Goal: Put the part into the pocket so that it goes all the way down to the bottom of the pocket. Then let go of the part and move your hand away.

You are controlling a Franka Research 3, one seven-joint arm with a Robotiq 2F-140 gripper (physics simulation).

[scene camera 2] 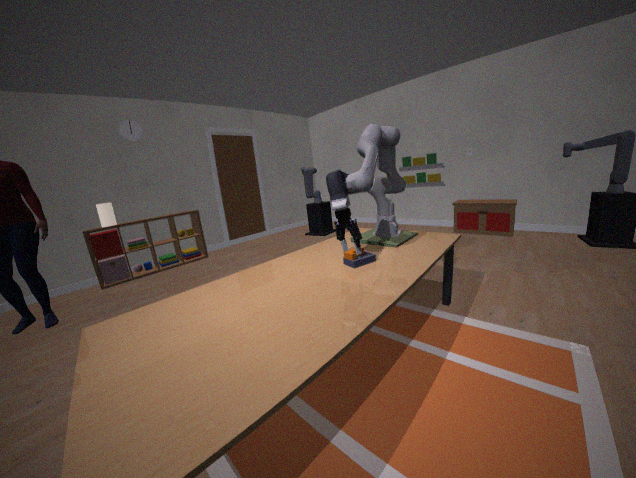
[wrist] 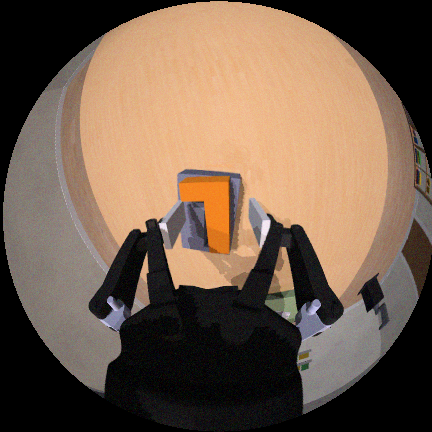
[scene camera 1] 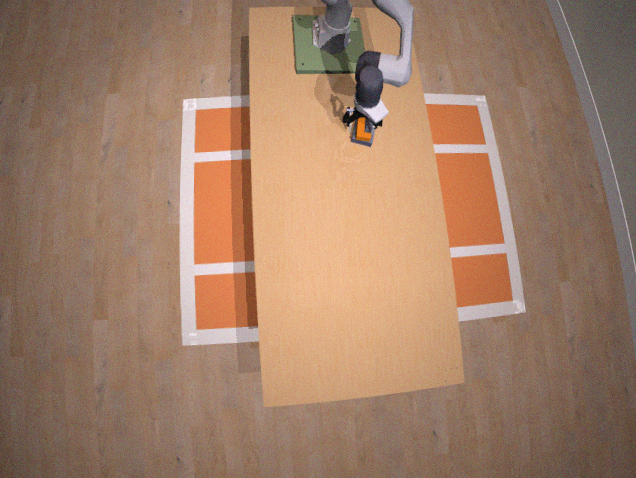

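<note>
The orange L-shaped part (scene camera 1: pixel 362 135) (scene camera 2: pixel 350 254) (wrist: pixel 218 215) lies on the blue-grey block (scene camera 1: pixel 361 142) (scene camera 2: pixel 361 261) (wrist: pixel 209 173) that has the pocket. It stands proud of the block's top, and in the wrist view the end of its long arm reaches over the block's near edge. A dark stretch of the pocket shows in the crook of the L. How deep the part sits is hard to tell. My gripper (scene camera 1: pixel 364 123) (scene camera 2: pixel 351 248) (wrist: pixel 215 208) is open, with one finger on each side of the part's long arm and gaps between them and the part.
The block stands on the long wooden table (scene camera 1: pixel 354 256) (scene camera 2: pixel 231 318) (wrist: pixel 225 100), near the robot's base on a green plate (scene camera 1: pixel 308 59) (scene camera 2: pixel 403 238) (wrist: pixel 281 300). A person (scene camera 2: pixel 20 226) stands on the floor beyond the table at the left of scene camera 2.
</note>
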